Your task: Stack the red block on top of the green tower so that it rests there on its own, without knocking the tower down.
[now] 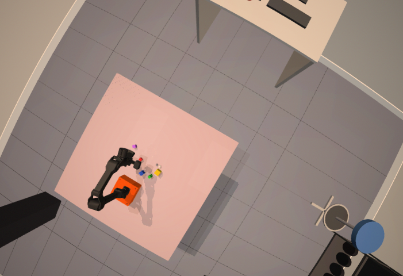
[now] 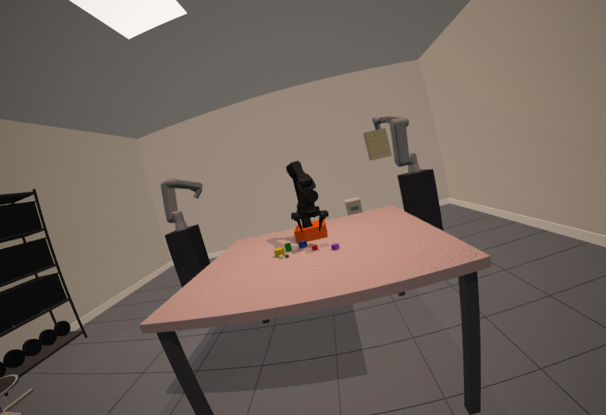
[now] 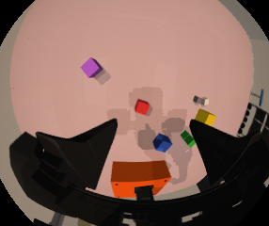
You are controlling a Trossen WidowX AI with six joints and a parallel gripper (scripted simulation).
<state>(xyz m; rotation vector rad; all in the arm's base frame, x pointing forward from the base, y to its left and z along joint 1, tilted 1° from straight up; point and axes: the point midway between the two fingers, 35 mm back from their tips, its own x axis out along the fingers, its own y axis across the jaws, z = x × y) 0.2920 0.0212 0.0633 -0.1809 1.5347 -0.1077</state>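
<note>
The red block lies 9 cm below my gripper tip and 1 cm behind it. Round my gripper tip: yellow block: 19 cm to the right, 8 cm below, 4 cm behind; then purple block: 10 cm to the left, 9 cm below, 7 cm ahead; then blue block: 12 cm behind, 9 cm below, 6 cm to the right.
</note>
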